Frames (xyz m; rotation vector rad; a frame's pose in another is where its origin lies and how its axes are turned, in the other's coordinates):
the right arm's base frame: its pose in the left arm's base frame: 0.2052 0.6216 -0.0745 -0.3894 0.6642 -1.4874
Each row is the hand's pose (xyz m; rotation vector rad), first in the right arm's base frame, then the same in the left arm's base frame.
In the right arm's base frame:
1: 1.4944 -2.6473 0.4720 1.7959 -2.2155 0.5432
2: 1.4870 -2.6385 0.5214 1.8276 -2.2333 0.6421
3: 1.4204 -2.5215 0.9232 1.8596 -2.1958 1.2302
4: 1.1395 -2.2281 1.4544 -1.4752 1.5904 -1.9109
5: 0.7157 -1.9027 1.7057 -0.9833 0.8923 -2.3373
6: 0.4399 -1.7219 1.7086 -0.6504 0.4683 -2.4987
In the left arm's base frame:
1: -1.6360 -1.1094 1.6799 -0.1302 -2.0167 -0.0100
2: -1.5980 -1.1093 1.7136 -0.0870 -2.0151 0.0771
3: -1.2536 -1.0988 1.9602 0.1163 -1.8569 0.4812
4: -0.6813 -0.8853 2.2323 0.4493 -1.4458 1.0829
5: -0.2518 -0.4848 2.2938 0.7376 -0.8738 1.5670
6: -0.0966 -0.2009 2.2299 0.8647 -0.4538 1.7779

